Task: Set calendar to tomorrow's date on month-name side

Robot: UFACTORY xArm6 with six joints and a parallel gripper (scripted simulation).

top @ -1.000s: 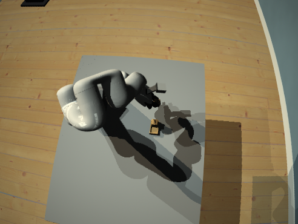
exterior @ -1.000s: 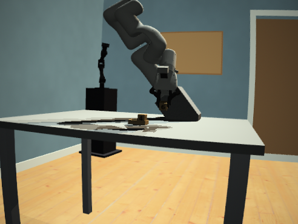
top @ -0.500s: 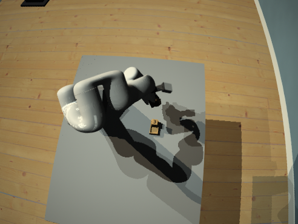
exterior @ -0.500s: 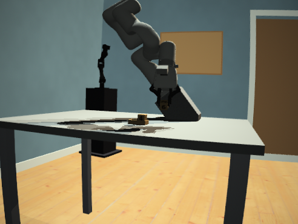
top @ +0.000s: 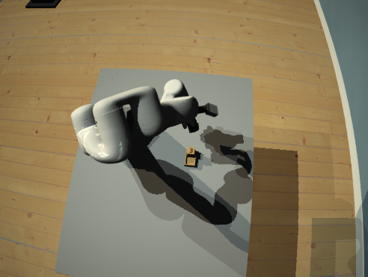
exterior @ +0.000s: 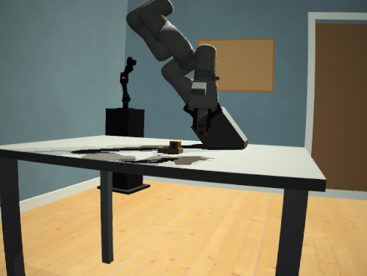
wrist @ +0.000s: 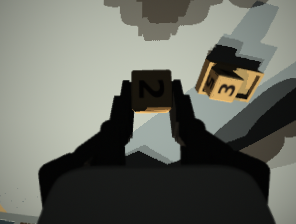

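My gripper is now 2 cm above the wooden number cube. From my hand the other things lie so: wooden calendar tray 11 cm to the right, 9 cm below, 2 cm ahead.
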